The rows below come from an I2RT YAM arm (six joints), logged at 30 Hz.
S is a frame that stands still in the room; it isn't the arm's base.
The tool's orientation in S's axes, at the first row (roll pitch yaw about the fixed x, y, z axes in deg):
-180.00, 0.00, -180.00
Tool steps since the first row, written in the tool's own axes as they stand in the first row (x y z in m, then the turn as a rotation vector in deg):
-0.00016, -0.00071, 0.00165, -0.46, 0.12, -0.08
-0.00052, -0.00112, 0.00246, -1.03, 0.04, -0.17
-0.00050, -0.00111, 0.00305, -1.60, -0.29, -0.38
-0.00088, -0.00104, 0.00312, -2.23, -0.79, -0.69
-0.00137, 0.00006, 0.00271, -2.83, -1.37, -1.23
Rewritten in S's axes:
0.00016, -0.00071, -0.00165, 0.46, 0.12, 0.08
0.00052, -0.00112, -0.00246, 1.03, 0.04, 0.17
0.00050, -0.00111, -0.00305, 1.60, -0.29, 0.38
0.00088, -0.00104, -0.00312, 2.23, -0.79, 0.69
0.00137, 0.00006, -0.00271, 2.83, -1.37, 1.23

